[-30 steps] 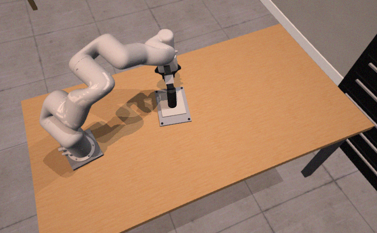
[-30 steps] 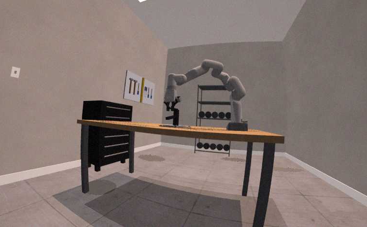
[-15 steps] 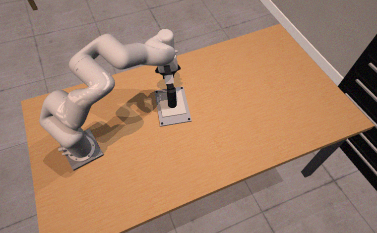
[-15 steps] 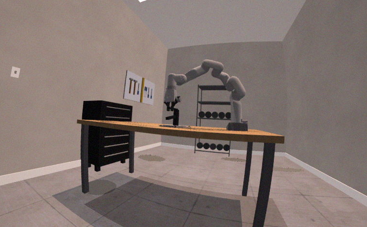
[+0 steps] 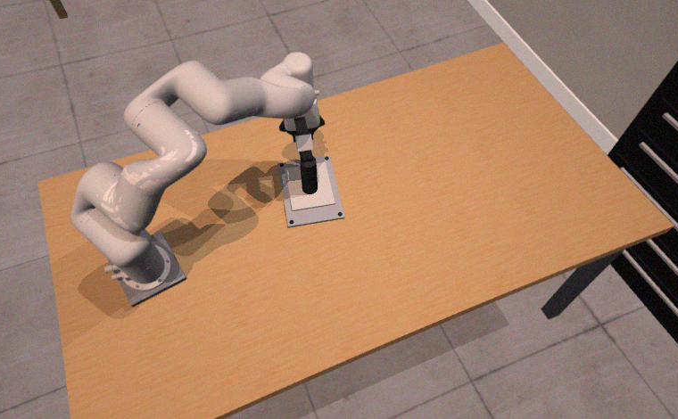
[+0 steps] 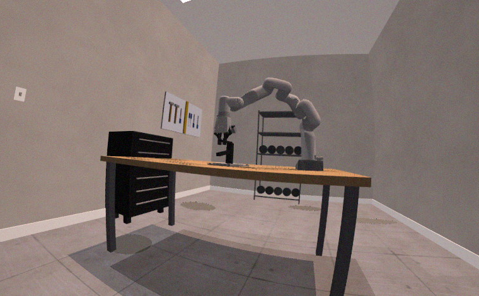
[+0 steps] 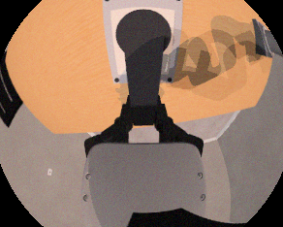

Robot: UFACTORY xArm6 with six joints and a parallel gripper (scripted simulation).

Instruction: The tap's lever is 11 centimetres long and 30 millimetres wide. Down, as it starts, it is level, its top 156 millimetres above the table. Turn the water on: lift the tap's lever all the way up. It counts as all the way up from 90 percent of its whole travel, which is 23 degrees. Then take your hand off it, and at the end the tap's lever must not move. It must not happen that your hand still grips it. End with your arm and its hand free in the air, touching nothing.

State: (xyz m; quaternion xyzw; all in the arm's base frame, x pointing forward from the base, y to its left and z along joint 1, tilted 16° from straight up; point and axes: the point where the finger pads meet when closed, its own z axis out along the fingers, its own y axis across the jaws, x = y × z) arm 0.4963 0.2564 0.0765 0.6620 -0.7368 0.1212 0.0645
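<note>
Now: the tap lever 10 mm behind my hand and 60 mm to the right of it.
</note>
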